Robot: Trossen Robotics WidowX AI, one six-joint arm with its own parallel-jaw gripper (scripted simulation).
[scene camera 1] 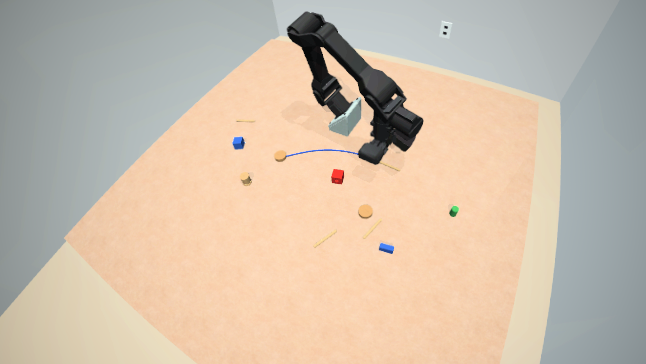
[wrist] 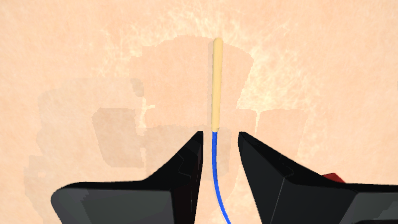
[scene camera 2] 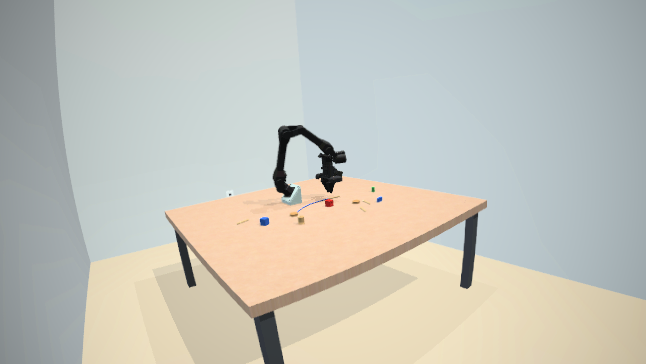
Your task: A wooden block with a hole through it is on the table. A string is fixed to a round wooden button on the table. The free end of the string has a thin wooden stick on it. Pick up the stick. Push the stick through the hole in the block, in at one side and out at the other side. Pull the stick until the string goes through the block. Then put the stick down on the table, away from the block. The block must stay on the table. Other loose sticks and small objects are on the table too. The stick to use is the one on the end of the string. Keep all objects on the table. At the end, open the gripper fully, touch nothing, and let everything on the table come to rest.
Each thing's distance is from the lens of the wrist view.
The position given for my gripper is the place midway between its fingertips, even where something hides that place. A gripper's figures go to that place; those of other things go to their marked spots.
my gripper [wrist: 220, 136]: 0.11 m
thin wooden stick [wrist: 218, 41]: 0.12 m
